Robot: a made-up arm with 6 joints. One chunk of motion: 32 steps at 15 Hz.
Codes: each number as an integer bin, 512 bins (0 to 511) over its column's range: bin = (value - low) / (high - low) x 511, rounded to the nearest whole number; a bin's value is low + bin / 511 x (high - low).
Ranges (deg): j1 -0.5..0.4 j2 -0.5..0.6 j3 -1..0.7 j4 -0.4..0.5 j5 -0.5..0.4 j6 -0.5..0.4
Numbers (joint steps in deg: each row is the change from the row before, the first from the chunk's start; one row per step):
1: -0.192 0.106 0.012 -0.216 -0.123 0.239
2: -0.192 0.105 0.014 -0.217 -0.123 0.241
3: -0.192 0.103 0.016 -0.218 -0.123 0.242
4: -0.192 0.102 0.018 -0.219 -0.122 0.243
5: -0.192 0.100 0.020 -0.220 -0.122 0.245
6: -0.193 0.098 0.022 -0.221 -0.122 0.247
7: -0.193 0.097 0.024 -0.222 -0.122 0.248
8: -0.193 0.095 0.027 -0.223 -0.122 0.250
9: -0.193 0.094 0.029 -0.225 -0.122 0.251
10: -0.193 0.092 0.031 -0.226 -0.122 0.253
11: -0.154 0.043 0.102 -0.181 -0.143 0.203
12: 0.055 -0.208 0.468 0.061 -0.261 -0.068
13: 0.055 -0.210 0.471 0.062 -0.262 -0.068
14: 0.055 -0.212 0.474 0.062 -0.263 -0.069
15: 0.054 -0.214 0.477 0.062 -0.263 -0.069
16: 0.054 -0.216 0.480 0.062 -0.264 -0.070
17: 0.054 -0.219 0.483 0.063 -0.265 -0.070
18: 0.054 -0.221 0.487 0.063 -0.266 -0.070
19: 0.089 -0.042 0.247 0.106 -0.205 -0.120
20: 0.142 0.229 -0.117 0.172 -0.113 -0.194
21: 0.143 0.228 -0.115 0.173 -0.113 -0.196
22: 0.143 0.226 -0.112 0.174 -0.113 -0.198
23: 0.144 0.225 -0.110 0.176 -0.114 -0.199
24: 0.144 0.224 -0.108 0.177 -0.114 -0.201
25: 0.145 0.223 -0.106 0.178 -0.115 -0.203
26: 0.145 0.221 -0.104 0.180 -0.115 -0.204
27: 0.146 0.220 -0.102 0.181 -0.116 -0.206
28: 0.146 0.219 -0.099 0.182 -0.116 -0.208
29: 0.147 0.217 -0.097 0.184 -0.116 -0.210
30: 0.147 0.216 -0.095 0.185 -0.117 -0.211
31: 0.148 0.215 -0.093 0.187 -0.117 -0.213
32: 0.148 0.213 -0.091 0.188 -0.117 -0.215
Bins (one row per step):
1: 175 282 304 104 214 420
2: 175 281 305 104 214 421
3: 175 280 305 103 214 421
4: 175 280 306 103 215 422
5: 175 279 307 102 215 423
6: 174 278 307 102 215 424
7: 174 277 308 101 215 425
8: 174 276 309 100 215 426
9: 174 276 309 99 215 426
10: 174 275 310 99 215 428
11: 196 252 331 124 203 399
12: 315 136 441 262 136 245
13: 315 135 442 262 135 245
14: 315 134 443 262 135 245
15: 315 133 444 262 135 245
16: 315 132 445 262 134 244
17: 315 131 446 263 133 244
18: 315 130 447 263 133 244
19: 334 213 375 287 167 216
20: 365 339 265 325 220 174
21: 365 338 266 325 220 173
22: 365 337 267 326 220 171
23: 366 337 268 327 219 171
24: 366 336 268 328 219 170
25: 366 336 269 328 219 169
26: 366 335 269 329 219 168
27: 367 334 270 330 218 167
28: 367 334 271 330 218 166
29: 367 333 271 332 218 165
30: 367 333 272 332 217 164
31: 368 332 273 333 217 163
32: 368 331 273 334 217 162

